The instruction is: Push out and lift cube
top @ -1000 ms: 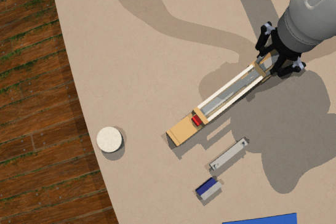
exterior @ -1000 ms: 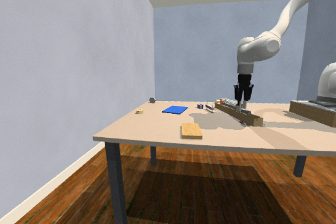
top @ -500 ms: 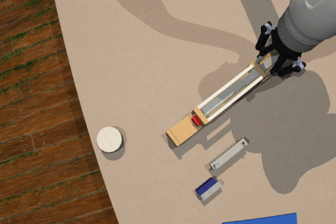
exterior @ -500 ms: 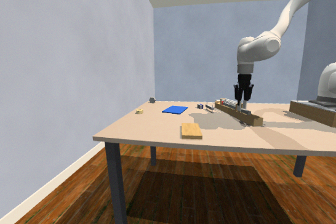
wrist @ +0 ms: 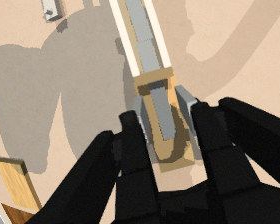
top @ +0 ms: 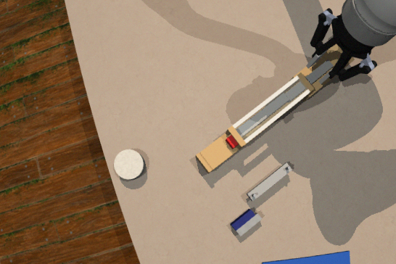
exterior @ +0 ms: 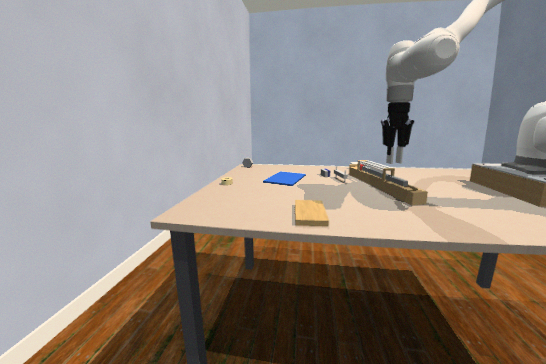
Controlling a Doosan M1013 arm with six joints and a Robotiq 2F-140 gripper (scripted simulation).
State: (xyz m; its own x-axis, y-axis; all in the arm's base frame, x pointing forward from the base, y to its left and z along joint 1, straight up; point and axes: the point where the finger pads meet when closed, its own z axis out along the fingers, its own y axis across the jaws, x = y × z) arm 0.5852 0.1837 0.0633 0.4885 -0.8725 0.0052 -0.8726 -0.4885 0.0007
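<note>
The red cube lies 19 cm to the right of my hand, 11 cm ahead of it and 9 cm below it. From my hand the other things lie so: blue-and-grey block (29 cm ahead, 19 cm to the right, 14 cm below); wooden board (32 cm to the left, 28 cm ahead, 14 cm below); channel (10 cm to the right, 10 cm below, 6 cm ahead).
</note>
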